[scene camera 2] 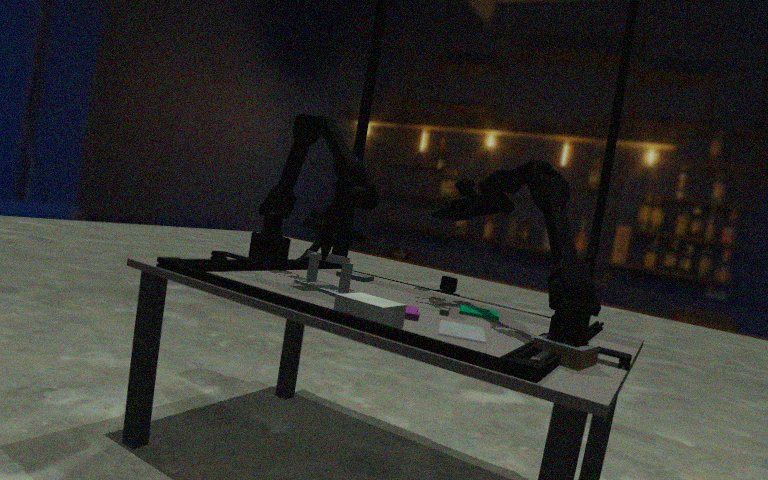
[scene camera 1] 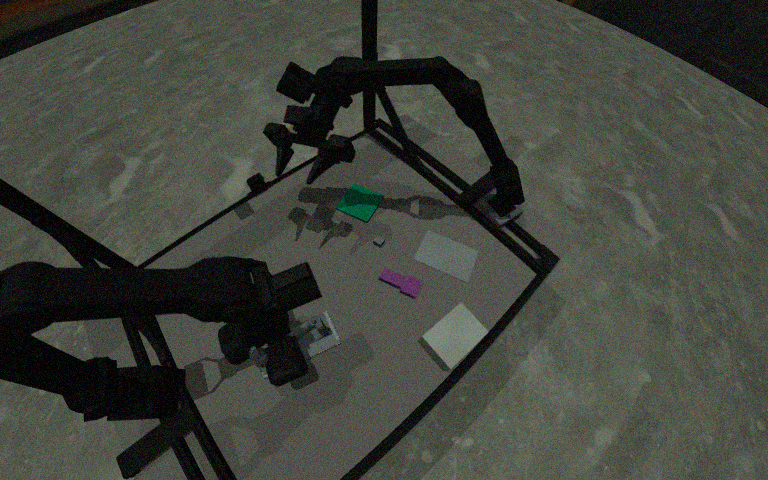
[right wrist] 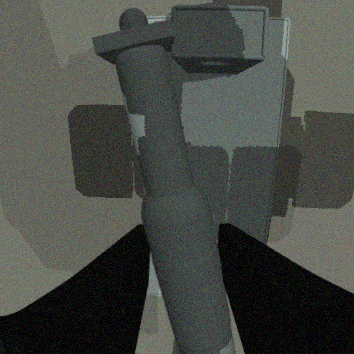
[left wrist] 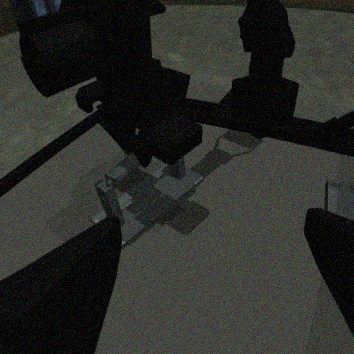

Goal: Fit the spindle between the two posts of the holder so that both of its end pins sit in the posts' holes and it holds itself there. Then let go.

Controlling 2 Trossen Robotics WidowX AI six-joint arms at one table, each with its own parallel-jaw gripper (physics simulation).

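Places are measured from the left arm's base along level axes (x ahead, y left, z up), in millimetres.
Pixels of known places: left gripper, fingertip midpoint: (scene camera 2: pixel 432 214) (scene camera 1: pixel 292 179) (left wrist: pixel 213 224); right gripper, fingertip midpoint: (scene camera 2: pixel 327 261) (scene camera 1: pixel 288 343) (right wrist: pixel 183 234) (left wrist: pixel 138 160); left arm's base, link origin: (scene camera 2: pixel 567 341) (scene camera 1: pixel 501 205); right arm's base, link origin: (scene camera 2: pixel 271 235) (scene camera 1: pixel 131 392) (left wrist: pixel 264 81).
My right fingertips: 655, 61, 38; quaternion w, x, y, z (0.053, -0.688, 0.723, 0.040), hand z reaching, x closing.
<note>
Ahead of a thing's pixels: the offset from my right fingertips to its top centre, as dx, dy, dz.
The grey holder @[-2, -9, -69] (scene camera 1: pixel 333 341) (scene camera 2: pixel 312 270) (left wrist: pixel 175 189) (right wrist: pixel 235 112) stands on the table, its two posts upright. My right gripper (right wrist: pixel 183 234) (scene camera 2: pixel 325 255) is low over the holder and shut on the grey spindle @[+2, -1, +22] (right wrist: pixel 155 115) (left wrist: pixel 118 172). In the right wrist view the spindle slants across the base; its square flange and round end pin lie left of the far post's top, the flange's edge meeting the post's outline. The pin is outside the post. The other end is hidden. My left gripper (scene camera 1: pixel 294 176) (scene camera 2: pixel 438 213) (left wrist: pixel 213 224) is open and empty, high over the table, away from the holder.
A white box @[-313, +154, -28] (scene camera 1: pixel 455 335) (scene camera 2: pixel 368 308) stands near the holder. A magenta piece @[-285, -23, -63] (scene camera 1: pixel 400 281) (scene camera 2: pixel 411 312), a pale flat plate @[-432, -24, -73] (scene camera 1: pixel 447 255) (scene camera 2: pixel 461 330), a small grey block @[-298, -147, -63] (scene camera 1: pixel 379 241) and a green block @[-316, -286, -68] (scene camera 1: pixel 359 203) (scene camera 2: pixel 478 312) lie farther off. A black cube (scene camera 1: pixel 256 182) (scene camera 2: pixel 448 284) sits by the frame.
</note>
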